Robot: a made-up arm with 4 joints.
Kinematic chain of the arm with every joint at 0, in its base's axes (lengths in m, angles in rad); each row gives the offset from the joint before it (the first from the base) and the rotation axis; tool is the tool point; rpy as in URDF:
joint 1: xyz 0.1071 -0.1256 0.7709 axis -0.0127 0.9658 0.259
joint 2: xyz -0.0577 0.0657 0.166 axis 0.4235 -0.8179 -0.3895
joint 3: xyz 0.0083 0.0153 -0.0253 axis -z
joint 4: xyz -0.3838 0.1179 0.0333 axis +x
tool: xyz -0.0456 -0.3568 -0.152 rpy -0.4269 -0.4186 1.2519
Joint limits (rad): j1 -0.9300..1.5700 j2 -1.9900..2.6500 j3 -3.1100..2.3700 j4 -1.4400..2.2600
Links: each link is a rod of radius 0.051 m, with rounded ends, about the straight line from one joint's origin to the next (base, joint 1, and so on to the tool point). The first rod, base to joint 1, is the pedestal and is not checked.
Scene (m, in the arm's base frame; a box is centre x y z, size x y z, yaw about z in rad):
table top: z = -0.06
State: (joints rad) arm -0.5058 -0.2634 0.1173 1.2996
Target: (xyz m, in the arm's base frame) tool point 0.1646 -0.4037 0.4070
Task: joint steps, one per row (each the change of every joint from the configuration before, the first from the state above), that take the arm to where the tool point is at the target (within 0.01 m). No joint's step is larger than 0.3 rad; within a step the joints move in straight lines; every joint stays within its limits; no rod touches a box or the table.
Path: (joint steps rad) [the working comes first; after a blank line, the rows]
Joints at the target: -0.9300 0.3861 -1.7443 1.6081
Straight joint move there: clear.

1: -0.0606 0.0928 -0.2659 0.0441
2: -0.0606 0.0928 -0.2660 0.0440
3: -0.0606 0.0928 -0.2659 0.0441
4: -0.0606 0.0928 -0.2660 0.0441
5: -0.0606 0.0928 -0.2659 0.0440
6: -0.0606 0.0928 -0.2660 0.0441
7: -0.0606 0.0927 -0.2659 0.0441

